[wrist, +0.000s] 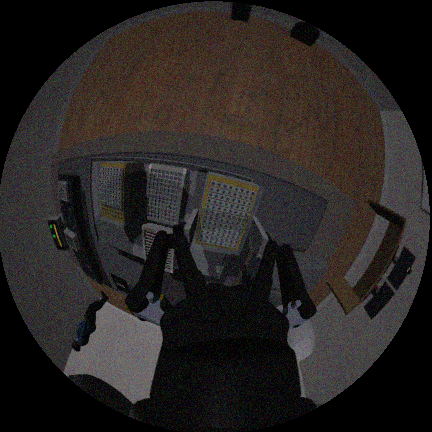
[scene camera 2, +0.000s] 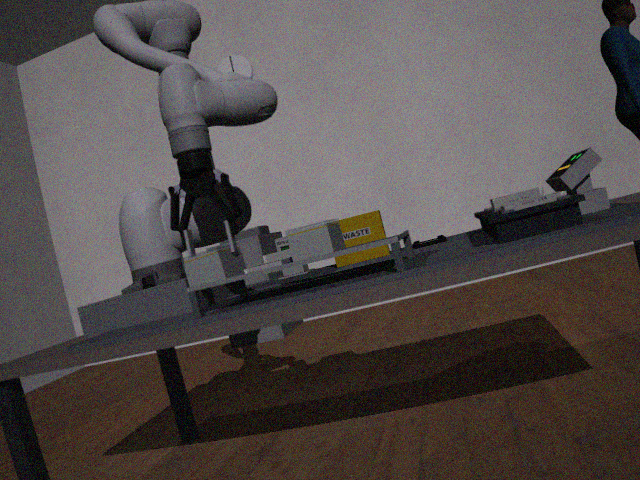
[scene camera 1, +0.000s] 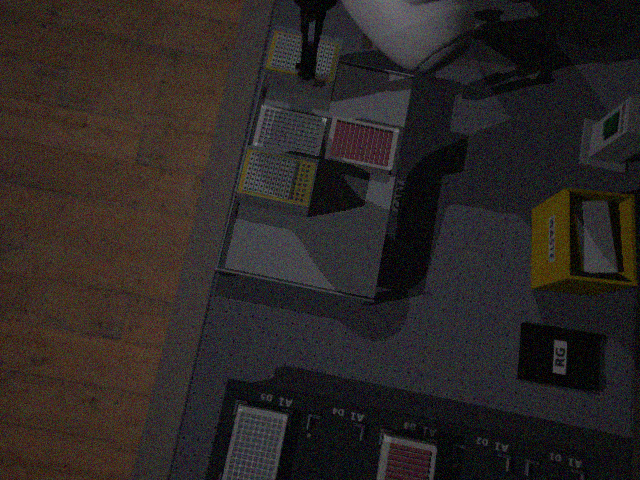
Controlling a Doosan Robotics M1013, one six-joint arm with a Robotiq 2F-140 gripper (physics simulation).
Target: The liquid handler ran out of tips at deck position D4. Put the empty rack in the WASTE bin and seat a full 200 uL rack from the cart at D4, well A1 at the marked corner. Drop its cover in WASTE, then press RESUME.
In view: my gripper point(scene camera 2: 213, 256) and a yellow waste bin point(scene camera 2: 367, 227).
My gripper is seen too in the wrist view point(wrist: 223, 220).
